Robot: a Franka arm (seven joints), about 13 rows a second.
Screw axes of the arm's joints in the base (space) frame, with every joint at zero. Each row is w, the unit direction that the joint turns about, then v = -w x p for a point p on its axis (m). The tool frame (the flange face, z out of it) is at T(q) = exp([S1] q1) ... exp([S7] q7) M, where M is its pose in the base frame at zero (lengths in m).
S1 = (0, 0, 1, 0, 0, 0)
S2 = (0, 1, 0, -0.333, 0, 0)
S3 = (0, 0, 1, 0, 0, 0)
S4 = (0, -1, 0, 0.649, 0, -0.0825)
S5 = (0, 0, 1, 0, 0, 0)
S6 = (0, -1, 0, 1.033, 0, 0)
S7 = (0, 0, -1, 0, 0.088, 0)
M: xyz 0.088 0 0.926 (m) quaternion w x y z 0 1 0 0
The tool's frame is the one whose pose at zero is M.
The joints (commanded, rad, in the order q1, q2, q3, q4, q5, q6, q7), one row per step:
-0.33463 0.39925 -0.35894 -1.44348 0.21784 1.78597 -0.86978
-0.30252 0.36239 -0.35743 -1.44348 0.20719 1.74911 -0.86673
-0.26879 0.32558 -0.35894 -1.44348 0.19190 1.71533 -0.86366
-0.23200 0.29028 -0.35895 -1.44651 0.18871 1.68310 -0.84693
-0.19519 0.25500 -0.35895 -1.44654 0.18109 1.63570 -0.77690
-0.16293 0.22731 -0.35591 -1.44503 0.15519 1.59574 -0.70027
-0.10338 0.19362 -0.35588 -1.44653 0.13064 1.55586 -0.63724
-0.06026 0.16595 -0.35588 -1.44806 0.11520 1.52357 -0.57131
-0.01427 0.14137 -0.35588 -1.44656 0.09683 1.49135 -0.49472
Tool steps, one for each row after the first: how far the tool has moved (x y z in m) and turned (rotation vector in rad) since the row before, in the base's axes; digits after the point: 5 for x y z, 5 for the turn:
0.00381 0.02219 0.02036 0.00474 -0.00031 0.03570
0.00184 0.02110 0.02039 -0.00202 0.00067 0.03482
0.00251 0.02414 0.01776 0.00947 -0.00240 0.02292
-0.00040 0.02462 0.01750 0.01314 0.01583 -0.02770
-0.00100 0.02081 0.01367 -0.00691 0.02623 -0.03496
0.00218 0.03429 0.01568 -0.00829 0.02032 0.00129
-0.00118 0.02478 0.01252 -0.00480 0.01522 -0.01995
-0.00125 0.02548 0.01192 -0.01059 0.01694 -0.02807

